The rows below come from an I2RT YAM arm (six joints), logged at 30 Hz.
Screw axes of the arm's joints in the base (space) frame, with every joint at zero. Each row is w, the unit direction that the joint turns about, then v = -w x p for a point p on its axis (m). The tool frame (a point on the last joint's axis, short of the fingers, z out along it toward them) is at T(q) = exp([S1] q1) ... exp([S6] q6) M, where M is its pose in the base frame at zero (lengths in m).
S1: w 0 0 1 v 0.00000 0.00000 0.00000
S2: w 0 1 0 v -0.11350 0.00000 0.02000
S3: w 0 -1 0 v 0.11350 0.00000 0.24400
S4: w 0 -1 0 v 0.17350 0.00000 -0.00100
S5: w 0 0 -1 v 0.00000 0.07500 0.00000
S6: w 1 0 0 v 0.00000 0.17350 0.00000
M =
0 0 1 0.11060
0 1 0 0.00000
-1 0 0 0.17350
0 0 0 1
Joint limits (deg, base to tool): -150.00..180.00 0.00..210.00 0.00..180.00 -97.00..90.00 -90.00..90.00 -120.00..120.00
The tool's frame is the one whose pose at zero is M.
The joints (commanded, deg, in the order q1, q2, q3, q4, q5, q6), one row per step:
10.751 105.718 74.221 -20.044 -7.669 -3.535
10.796 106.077 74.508 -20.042 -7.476 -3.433
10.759 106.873 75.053 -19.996 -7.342 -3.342
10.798 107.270 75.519 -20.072 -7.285 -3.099
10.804 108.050 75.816 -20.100 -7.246 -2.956
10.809 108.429 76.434 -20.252 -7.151 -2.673
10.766 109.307 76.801 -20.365 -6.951 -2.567
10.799 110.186 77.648 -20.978 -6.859 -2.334
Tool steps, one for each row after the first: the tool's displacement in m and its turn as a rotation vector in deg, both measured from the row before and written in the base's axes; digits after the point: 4 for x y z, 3 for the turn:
0.0013 0.0005 -0.0009 -0.102 0.065 -0.154
0.0029 0.0002 -0.0023 -0.089 0.204 -0.191
0.0018 0.0006 -0.0003 0.095 0.057 -0.186
0.0020 0.0004 -0.0037 -0.044 0.530 -0.130
0.0021 0.0004 0.0005 0.105 -0.033 -0.275
0.0022 0.0000 -0.0042 -0.212 0.608 -0.248
0.0027 0.0007 -0.0022 -0.062 0.673 -0.207

